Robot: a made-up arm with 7 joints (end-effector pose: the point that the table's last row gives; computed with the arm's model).
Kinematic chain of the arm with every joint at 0, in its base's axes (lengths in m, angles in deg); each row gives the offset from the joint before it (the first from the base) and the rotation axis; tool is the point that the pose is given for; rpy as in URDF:
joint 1: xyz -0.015 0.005 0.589 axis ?
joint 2: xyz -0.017 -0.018 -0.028 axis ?
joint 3: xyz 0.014 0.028 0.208 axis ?
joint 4: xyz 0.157 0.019 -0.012 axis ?
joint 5: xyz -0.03 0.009 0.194 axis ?
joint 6: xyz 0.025 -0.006 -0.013 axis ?
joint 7: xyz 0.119 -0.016 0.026 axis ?
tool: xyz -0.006 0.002 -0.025 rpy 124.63 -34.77 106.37
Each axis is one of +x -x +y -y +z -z.
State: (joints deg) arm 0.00 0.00 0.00 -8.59 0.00 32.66 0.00
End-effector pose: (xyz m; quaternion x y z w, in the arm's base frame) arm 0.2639 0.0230 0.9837 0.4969 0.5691 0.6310 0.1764
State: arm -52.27 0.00 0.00 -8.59 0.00 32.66 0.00
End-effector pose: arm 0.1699 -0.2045 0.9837 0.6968 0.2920 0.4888 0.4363
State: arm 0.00 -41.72 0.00 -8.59 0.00 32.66 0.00
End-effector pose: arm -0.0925 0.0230 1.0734 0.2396 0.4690 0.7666 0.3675
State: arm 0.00 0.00 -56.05 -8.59 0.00 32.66 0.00
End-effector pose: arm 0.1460 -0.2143 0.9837 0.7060 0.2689 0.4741 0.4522
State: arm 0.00 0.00 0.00 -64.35 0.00 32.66 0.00
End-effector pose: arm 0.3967 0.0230 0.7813 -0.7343 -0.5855 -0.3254 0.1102
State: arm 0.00 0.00 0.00 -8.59 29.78 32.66 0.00
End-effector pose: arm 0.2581 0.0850 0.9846 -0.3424 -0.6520 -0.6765 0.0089
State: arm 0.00 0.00 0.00 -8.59 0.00 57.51 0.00
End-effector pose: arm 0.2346 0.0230 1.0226 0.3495 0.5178 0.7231 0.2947
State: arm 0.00 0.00 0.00 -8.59 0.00 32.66 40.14
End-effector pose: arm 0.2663 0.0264 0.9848 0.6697 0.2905 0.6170 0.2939
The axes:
joint 1: +z
joint 2: +y
joint 3: +z
joint 4: -y
joint 5: +z
joint 6: -y
joint 7: -z

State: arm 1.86 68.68 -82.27 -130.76 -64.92 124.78 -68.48
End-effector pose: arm 0.0915 -0.3828 0.4722 -0.5972 -0.4426 0.2254 0.6298
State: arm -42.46 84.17 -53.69 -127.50 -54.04 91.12 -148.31
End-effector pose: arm -0.2022 -0.2752 0.3070 -0.1674 0.1833 -0.4863 0.8378
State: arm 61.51 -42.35 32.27 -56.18 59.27 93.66 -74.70
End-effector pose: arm -0.2380 0.1177 1.0559 0.8327 -0.1627 -0.3836 0.3648
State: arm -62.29 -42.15 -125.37 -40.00 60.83 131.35 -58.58
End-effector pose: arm -0.4132 0.2892 0.7482 0.1664 0.0017 -0.2869 0.9434
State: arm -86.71 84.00 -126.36 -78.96 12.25 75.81 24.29
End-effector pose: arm -0.3678 -0.2006 0.8179 0.4529 -0.4627 -0.7154 0.2625
